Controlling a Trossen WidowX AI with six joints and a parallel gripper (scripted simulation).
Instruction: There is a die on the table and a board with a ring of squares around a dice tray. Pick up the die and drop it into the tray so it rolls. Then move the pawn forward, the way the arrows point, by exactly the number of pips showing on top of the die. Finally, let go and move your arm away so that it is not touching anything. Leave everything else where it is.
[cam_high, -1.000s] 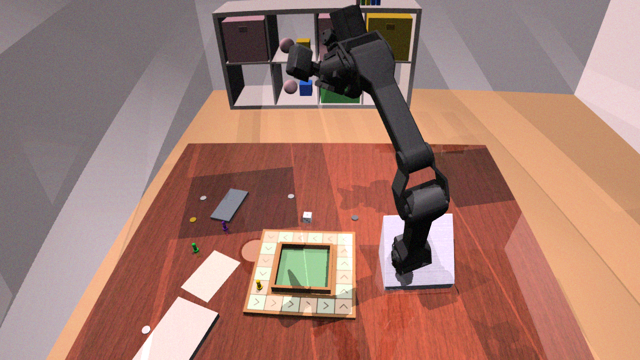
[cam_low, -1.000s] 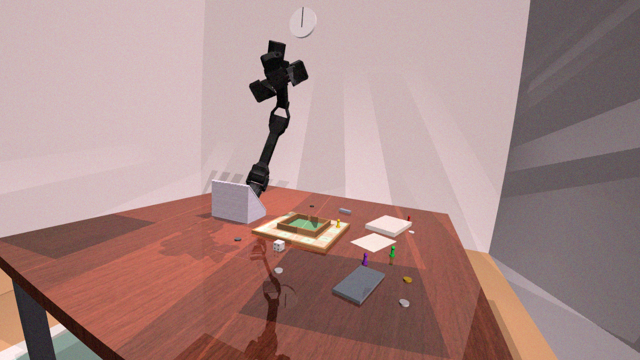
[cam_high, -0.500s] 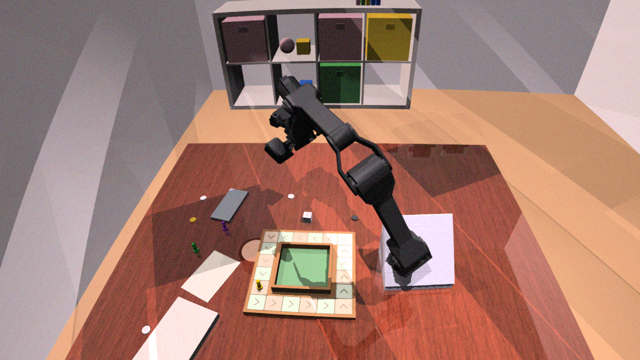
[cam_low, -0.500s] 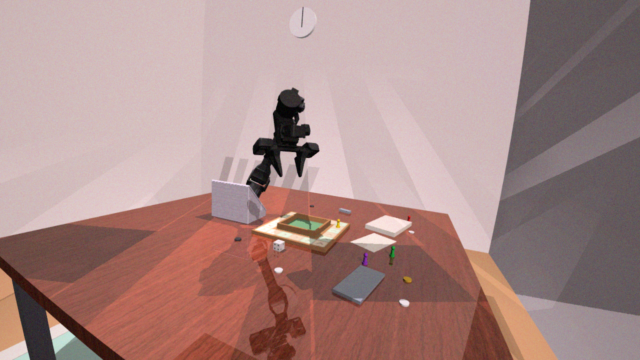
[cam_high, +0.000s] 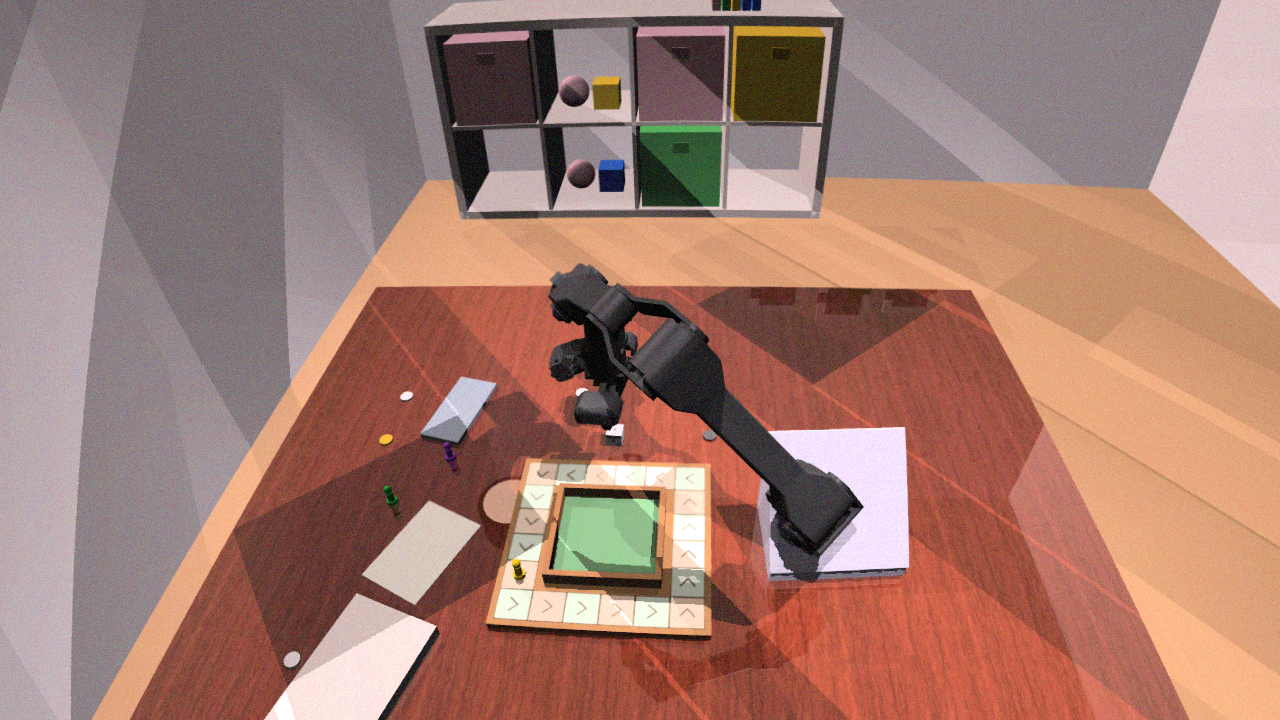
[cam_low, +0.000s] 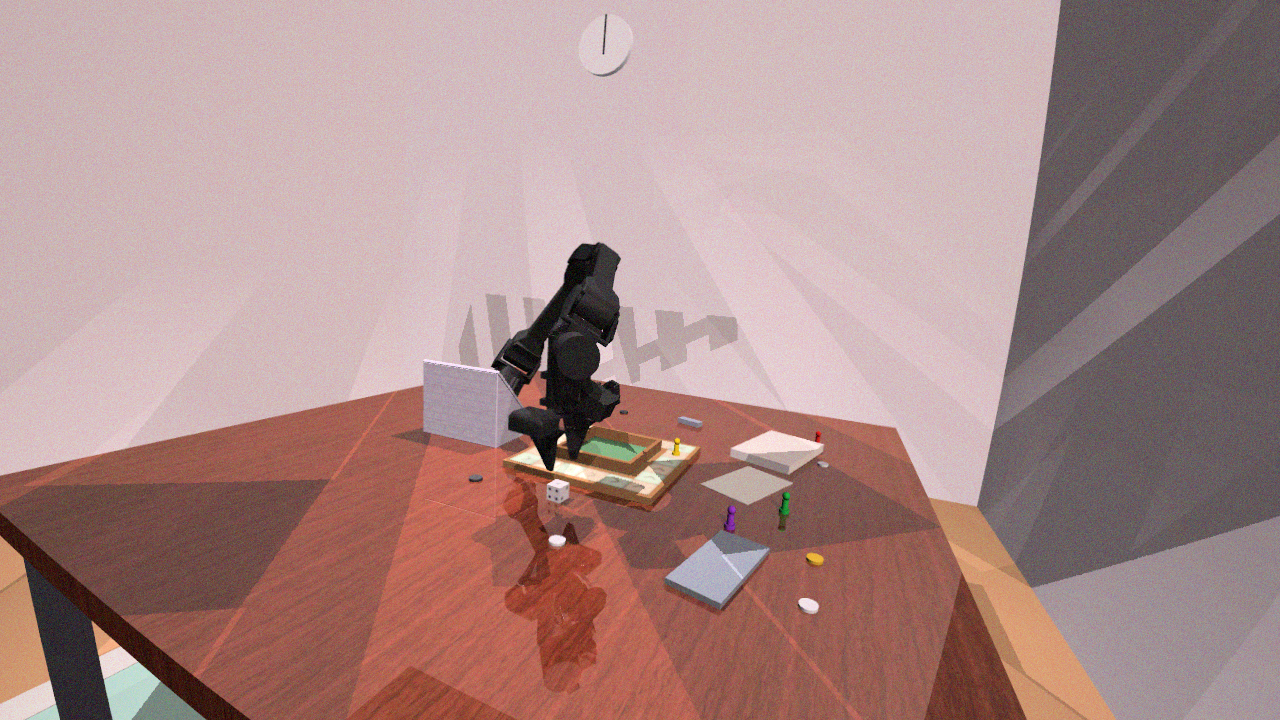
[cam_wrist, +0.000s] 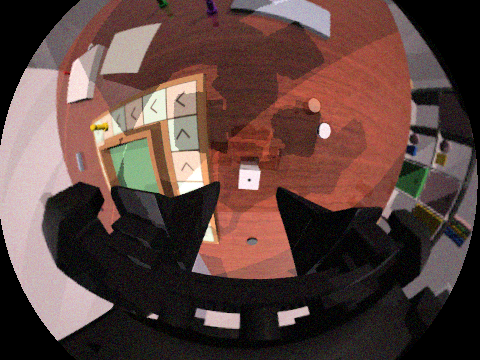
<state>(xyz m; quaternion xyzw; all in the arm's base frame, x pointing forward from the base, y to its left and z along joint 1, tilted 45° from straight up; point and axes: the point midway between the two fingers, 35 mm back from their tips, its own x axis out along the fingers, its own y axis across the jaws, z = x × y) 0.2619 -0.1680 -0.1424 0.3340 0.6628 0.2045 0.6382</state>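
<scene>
My gripper tip is now 40 mm above the white die. The rest, counted from my gripper tip: purple pawn (260 mm ahead, 20 mm to the left, 40 mm below); grey slab (260 mm ahead, 90 mm to the right, 50 mm below); green tray (10 mm ahead, 200 mm to the left, 50 mm below).
</scene>
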